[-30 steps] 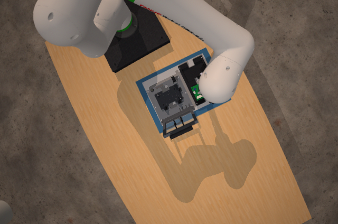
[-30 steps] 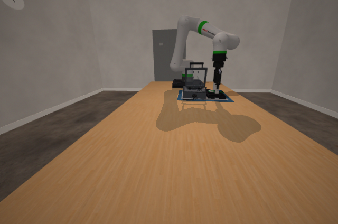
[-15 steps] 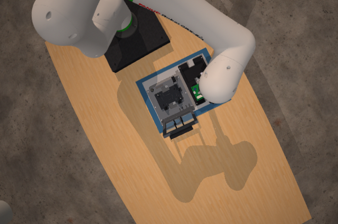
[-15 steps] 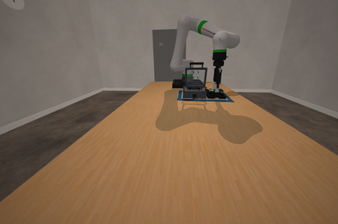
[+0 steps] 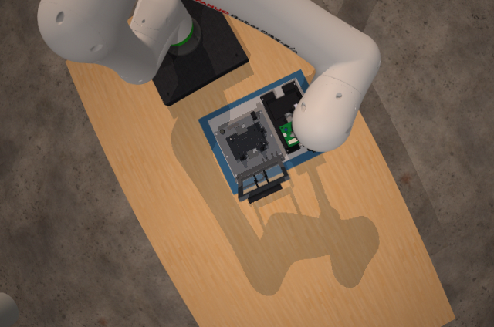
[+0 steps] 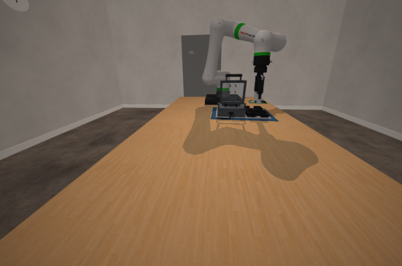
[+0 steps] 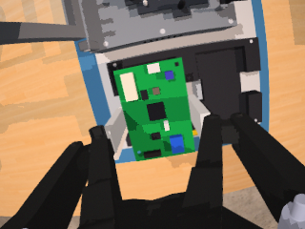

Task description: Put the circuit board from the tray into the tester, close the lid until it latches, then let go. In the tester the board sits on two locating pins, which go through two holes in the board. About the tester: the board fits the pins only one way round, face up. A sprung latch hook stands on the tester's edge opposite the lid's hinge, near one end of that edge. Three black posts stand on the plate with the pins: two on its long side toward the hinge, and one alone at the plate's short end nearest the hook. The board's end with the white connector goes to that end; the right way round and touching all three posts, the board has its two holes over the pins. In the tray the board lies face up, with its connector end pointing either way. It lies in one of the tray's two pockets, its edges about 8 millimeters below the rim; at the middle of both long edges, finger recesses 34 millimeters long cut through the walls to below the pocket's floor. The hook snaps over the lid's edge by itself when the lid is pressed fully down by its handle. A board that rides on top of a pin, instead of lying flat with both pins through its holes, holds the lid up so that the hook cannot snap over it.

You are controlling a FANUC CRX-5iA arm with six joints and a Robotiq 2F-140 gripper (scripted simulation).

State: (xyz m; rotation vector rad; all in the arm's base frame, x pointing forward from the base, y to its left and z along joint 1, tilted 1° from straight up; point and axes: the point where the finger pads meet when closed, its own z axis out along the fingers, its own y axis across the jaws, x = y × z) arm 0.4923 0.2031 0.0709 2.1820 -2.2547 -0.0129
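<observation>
Right now my hand is 13 cm to the left of the tester and 1 cm past it. Also, from my hand: clear lid (17 cm to the right, 8 cm ahead, 7 cm above); black latch hook (11 cm to the right, 11 cm behind, 3 cm below); green circuit board (2 cm below).
</observation>
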